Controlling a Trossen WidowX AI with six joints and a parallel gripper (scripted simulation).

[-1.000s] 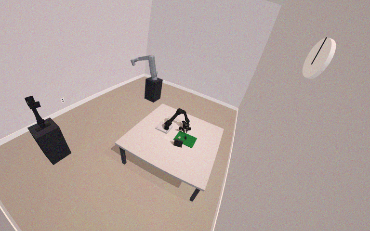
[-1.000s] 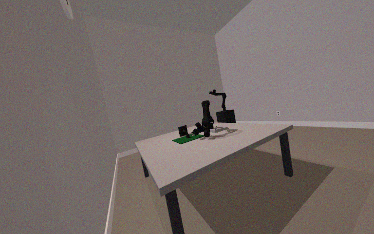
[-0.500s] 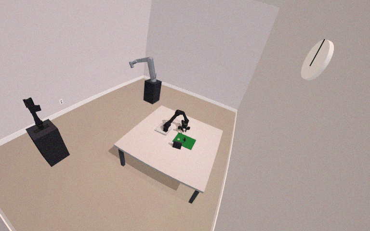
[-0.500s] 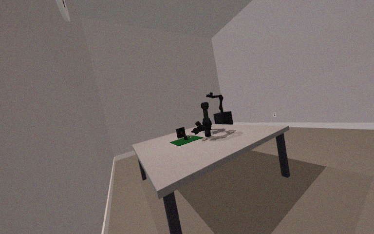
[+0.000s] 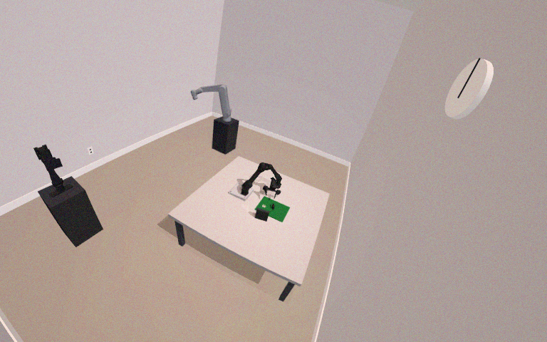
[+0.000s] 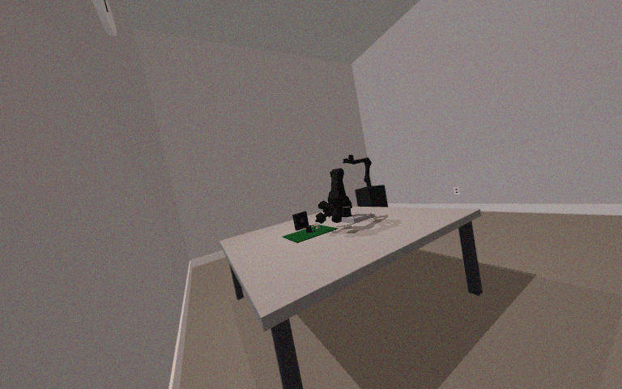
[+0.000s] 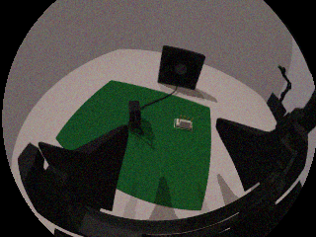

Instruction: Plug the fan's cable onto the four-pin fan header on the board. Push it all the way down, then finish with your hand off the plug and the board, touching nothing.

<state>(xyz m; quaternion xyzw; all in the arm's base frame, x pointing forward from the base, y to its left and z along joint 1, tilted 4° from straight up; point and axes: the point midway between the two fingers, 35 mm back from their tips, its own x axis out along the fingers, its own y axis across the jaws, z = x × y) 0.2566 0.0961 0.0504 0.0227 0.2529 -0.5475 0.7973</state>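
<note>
My gripper tip is 7 cm short of the black plug, 6 cm above it and 5 cm to the left of it. Round my gripper tip: pale header (9 cm below, 8 cm to the right, 2 cm behind); then black fan (23 cm to the right, 4 cm ahead, 3 cm below); then green board (10 cm below, 7 cm ahead, 4 cm to the right).
</note>
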